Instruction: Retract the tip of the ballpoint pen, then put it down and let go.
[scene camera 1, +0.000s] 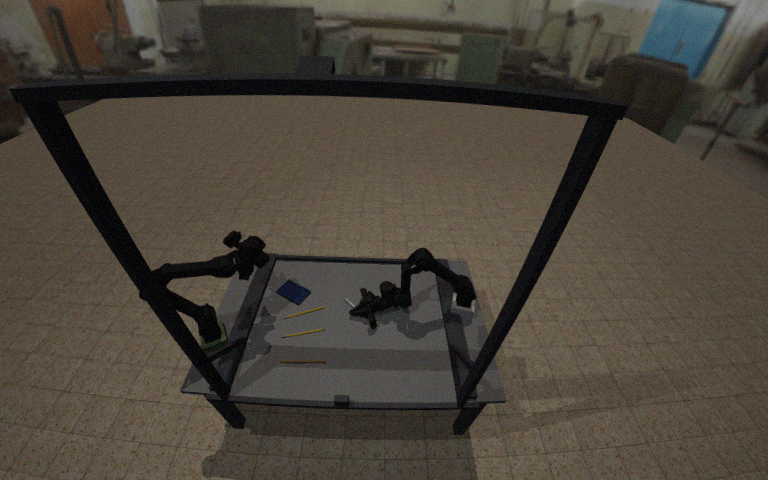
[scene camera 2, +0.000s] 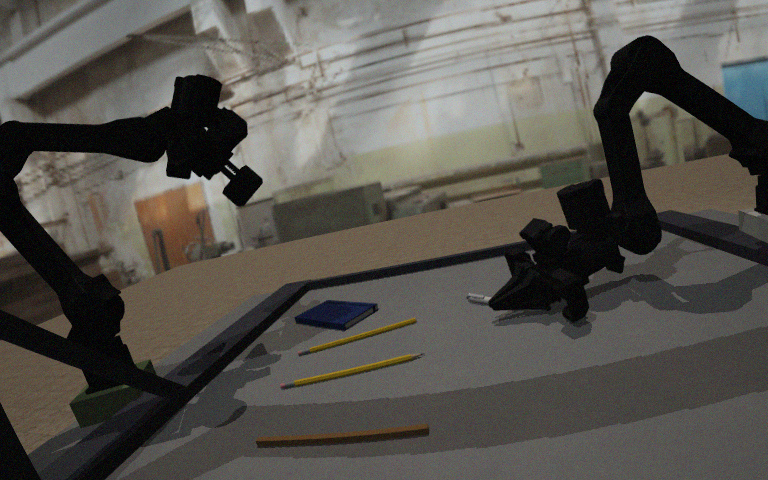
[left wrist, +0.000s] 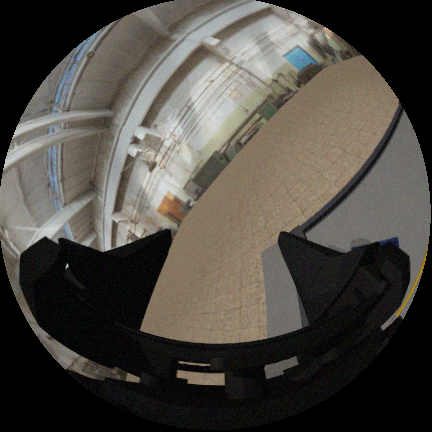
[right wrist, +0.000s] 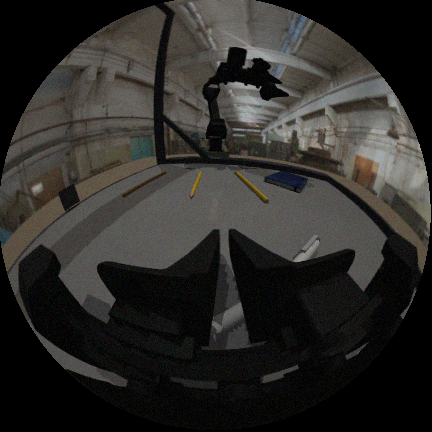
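Note:
The left gripper (scene camera 2: 227, 166), visible too in the left wrist view (left wrist: 226, 236) and the right wrist view (right wrist: 284, 88), is open and holds nothing. The right gripper (scene camera 2: 490, 306) can be seen as well, and the right wrist view also shows it (right wrist: 223, 234). A white ballpoint pen (right wrist: 229, 317) is part of the scene too, though in the left wrist view the pen is out of frame.

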